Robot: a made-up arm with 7 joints.
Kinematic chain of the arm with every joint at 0, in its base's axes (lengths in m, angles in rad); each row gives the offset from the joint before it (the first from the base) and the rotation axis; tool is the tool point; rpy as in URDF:
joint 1: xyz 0 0 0.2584 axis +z
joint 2: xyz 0 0 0 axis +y
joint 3: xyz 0 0 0.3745 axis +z
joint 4: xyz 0.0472 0 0 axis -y
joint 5: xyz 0.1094 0 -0.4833 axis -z
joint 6: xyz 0 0 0 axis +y
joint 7: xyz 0.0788 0 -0.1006 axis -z
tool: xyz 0 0 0 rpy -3.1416 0 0
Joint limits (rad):
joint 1: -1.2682..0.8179
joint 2: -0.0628..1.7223
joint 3: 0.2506..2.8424
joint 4: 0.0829..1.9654
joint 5: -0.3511..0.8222
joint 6: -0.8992..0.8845
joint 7: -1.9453..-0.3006
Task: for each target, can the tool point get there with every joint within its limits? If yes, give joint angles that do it. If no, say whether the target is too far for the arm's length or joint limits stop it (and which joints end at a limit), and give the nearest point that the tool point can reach.
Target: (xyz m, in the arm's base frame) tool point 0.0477 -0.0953 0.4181
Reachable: no: joint limits stop it (at a limit: joint 1, joint 2, joint 3, joint 4, joint 5, joint 6) | nearest point -0.1583 -0.1167 0.4754 | short by 0.215 m
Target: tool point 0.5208 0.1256 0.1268
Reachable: yes | joints -1.0811 0.8214 1.2207 0.7102 -0.0470 0.3910 -1.4296
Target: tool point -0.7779 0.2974 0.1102
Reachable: no: joint limits stop it (at a limit: joint 2, joint 3) | nearest point -0.5464 0.2089 0.2788 | short by 0.300 m
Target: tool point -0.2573 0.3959 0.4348
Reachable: yes | joints 0.2668 1.1134 2.0301 0.6215 0.0496 0.5702 -0.9381
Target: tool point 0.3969 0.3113 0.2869
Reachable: yes | joints -0.5021 0.1215 1.3094 0.5522 0.5643 -0.6894 -1.3356
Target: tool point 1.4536 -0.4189 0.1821
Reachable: no: too far | nearest point 0.8910 -0.2568 0.2116 | short by 0.586 m
